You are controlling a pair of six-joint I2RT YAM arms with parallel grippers.
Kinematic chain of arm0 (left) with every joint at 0, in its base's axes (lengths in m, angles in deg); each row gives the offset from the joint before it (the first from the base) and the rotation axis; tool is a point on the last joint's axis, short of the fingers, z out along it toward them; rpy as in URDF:
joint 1: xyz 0 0 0.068 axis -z
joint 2: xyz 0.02 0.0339 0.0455 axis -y
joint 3: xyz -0.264 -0.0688 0 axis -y
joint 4: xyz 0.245 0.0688 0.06 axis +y
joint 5: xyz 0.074 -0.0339 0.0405 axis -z
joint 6: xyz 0.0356 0 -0.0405 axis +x
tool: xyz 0 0 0 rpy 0 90 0
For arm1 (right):
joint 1: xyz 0 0 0.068 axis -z
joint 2: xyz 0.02 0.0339 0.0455 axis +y
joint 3: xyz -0.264 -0.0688 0 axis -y
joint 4: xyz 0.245 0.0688 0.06 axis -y
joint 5: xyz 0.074 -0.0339 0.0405 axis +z
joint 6: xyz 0.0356 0 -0.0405 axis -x
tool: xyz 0 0 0 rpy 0 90 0
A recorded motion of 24 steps. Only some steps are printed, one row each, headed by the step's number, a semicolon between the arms.
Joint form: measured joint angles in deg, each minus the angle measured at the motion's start. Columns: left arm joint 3, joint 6, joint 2, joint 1, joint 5, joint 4; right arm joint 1, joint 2, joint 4, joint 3, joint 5, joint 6.
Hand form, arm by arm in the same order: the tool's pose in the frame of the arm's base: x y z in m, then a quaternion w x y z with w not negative. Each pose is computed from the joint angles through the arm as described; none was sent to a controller.
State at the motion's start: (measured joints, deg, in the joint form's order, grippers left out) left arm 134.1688 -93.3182 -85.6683 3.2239 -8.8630 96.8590; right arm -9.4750 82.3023 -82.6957 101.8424 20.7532 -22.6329
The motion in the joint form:
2: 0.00 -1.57 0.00 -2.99 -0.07 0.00; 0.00 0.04 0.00 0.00 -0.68 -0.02
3: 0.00 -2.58 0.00 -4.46 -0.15 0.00; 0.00 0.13 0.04 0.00 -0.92 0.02
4: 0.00 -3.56 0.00 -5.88 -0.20 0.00; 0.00 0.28 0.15 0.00 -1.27 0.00
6: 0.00 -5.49 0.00 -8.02 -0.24 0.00; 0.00 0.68 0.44 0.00 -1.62 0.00
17: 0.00 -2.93 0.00 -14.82 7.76 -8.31; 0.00 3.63 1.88 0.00 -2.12 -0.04
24: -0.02 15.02 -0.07 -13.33 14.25 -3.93; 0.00 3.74 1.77 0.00 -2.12 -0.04
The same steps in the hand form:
2: 0.1900 0.0048 0.5184 0.29285 -0.70390 0.61127 -0.21240; 0.2388 0.0522 0.4176 0.17242 0.06978 0.95619 0.22607
3: 0.1898 0.0097 0.5184 0.29416 -0.71709 0.59568 -0.21077; 0.2394 0.0522 0.4172 0.17272 0.07005 0.95660 0.22400
4: 0.1895 0.0144 0.5184 0.29526 -0.72948 0.58039 -0.20935; 0.2405 0.0522 0.4167 0.17328 0.07103 0.95708 0.22117
6: 0.1889 0.0215 0.5184 0.29587 -0.74969 0.55401 -0.20858; 0.2431 0.0524 0.4153 0.17331 0.07196 0.95770 0.21817
17: 0.1971 0.0411 0.5295 0.31803 -0.73500 0.53051 -0.27785; 0.2606 0.0550 0.4041 0.16224 0.07576 0.96090 0.21120
24: 0.1937 0.0311 0.5231 0.29546 -0.62926 0.67309 -0.25235; 0.2610 0.0551 0.4036 0.16045 0.07611 0.96127 0.21075

